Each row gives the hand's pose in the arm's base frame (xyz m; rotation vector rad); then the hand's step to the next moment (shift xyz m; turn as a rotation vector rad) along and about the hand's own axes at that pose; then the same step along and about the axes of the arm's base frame.
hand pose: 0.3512 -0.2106 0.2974 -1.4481 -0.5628 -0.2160
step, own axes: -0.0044 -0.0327 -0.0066 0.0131 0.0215 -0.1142
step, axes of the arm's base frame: -0.0175 -0.0115 0.0263 0.0477 -0.1057 -0.0148
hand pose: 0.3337 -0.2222 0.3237 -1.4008 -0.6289 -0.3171
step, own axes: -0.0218 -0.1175 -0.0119 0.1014 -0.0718 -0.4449
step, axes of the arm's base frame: -0.0805 -0.0342 0.0823 0.1391 -0.4295 0.0978
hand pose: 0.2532 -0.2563 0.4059 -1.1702 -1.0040 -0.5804
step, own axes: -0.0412 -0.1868 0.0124 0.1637 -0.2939 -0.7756
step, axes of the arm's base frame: -0.1761 -0.0535 0.0537 0.0985 -0.8048 0.2396
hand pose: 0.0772 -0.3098 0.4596 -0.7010 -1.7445 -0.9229
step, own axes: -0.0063 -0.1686 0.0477 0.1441 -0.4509 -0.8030
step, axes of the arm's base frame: -0.1566 -0.0513 -0.0598 -0.0069 -0.9134 0.1859
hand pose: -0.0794 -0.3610 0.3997 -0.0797 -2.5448 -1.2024
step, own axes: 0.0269 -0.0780 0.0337 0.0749 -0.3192 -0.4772
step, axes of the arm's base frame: -0.0490 -0.0269 -0.0695 -0.0035 -0.5748 0.0690
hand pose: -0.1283 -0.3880 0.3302 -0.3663 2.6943 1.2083
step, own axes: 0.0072 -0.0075 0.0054 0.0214 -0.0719 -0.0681
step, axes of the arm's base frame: -0.0044 -0.0019 -0.0107 -0.0031 -0.1006 -0.0115
